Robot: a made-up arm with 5 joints.
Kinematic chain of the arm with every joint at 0, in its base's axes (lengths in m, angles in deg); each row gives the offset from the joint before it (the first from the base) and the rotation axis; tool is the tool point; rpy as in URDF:
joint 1: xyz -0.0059 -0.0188 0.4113 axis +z
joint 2: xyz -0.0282 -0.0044 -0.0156 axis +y
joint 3: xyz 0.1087 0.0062 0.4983 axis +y
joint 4: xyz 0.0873 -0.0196 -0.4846 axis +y
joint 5: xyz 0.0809 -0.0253 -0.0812 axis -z
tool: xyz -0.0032 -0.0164 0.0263 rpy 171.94 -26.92 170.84
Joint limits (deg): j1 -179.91..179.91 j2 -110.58..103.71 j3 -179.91..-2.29 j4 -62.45..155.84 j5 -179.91..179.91
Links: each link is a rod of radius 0.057 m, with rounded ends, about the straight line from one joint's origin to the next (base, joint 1, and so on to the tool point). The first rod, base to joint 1, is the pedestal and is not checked.
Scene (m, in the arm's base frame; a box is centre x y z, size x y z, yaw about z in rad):
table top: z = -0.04
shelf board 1: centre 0.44 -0.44 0.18 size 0.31 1 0.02 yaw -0.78
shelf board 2: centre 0.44 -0.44 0.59 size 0.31 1 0.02 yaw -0.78
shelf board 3: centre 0.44 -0.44 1 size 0.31 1 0.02 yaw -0.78
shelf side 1: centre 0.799 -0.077 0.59 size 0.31 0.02 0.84 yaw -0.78
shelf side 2: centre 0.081 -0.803 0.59 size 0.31 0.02 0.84 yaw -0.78
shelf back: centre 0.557 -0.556 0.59 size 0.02 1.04 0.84 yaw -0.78
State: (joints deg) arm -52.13 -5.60 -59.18 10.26 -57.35
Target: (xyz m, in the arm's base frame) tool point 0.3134 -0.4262 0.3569
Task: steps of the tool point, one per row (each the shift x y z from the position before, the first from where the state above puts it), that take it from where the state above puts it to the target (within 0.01 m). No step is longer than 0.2 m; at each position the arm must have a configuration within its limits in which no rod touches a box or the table.
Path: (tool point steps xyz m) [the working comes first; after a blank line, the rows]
Joints at the target: -45.85 14.45 -30.72 15.40 -57.12
Straight joint move there: touches shelf board 2.

1: -0.1494 0.0570 -0.0068
2: -0.1173 0.0873 -0.0334
3: -0.0794 0.1022 -0.0584
4: -0.0422 0.1011 -0.0810
5: 0.0412 -0.0595 -0.0614
6: 0.0551 -0.0297 -0.0715
7: 0.0547 0.0018 -0.0755
8: 0.0412 0.0288 -0.0737
9: 0.0952 -0.0962 0.0064
10: 0.0916 -0.0886 -0.0064

